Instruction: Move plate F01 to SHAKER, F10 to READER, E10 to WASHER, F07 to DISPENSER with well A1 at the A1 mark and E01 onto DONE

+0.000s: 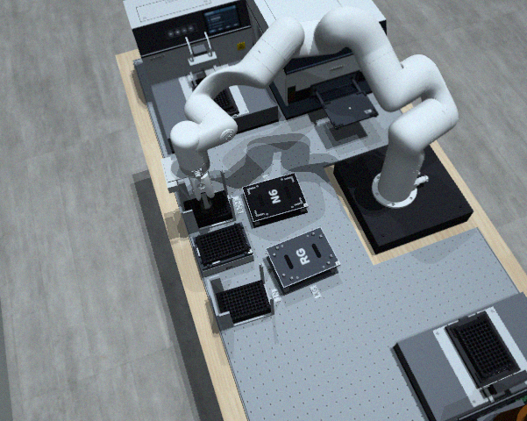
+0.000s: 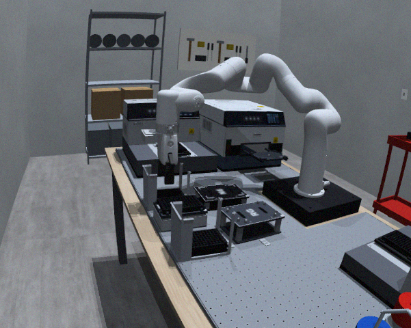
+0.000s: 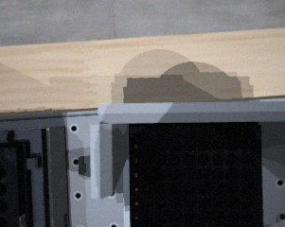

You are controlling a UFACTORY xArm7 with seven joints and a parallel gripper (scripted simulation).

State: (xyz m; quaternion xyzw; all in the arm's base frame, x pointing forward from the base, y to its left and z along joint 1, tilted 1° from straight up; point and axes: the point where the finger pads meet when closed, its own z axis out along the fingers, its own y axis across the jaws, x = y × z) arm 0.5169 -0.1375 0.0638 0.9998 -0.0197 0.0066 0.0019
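Now: hand 9 cm past the done label and 10 cm above it. Also, from my hand: regrip nest RG: 20 cm behind, 25 cm to the left, 4 cm below; recovery nest N6: 19 cm behind, 4 cm to the left, 6 cm below.
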